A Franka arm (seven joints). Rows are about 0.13 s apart.
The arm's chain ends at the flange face. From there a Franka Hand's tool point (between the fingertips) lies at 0.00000 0.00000 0.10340 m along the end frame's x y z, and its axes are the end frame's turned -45 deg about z.
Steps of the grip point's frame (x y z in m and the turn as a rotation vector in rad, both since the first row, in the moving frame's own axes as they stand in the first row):
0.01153 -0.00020 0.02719 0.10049 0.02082 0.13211
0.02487 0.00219 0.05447 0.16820 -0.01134 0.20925
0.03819 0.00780 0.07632 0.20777 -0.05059 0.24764
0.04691 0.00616 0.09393 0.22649 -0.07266 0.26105
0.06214 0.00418 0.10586 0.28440 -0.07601 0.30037
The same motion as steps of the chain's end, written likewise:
0.01322 0.00092 0.02773 0.08578 -0.05634 0.13211
0.03091 -0.00334 0.05593 0.11092 -0.12695 0.20925
0.04966 -0.00788 0.07866 0.11114 -0.18269 0.24764
0.05749 -0.01497 0.09682 0.10877 -0.21153 0.26105
0.07022 -0.02229 0.11027 0.14735 -0.25485 0.30037

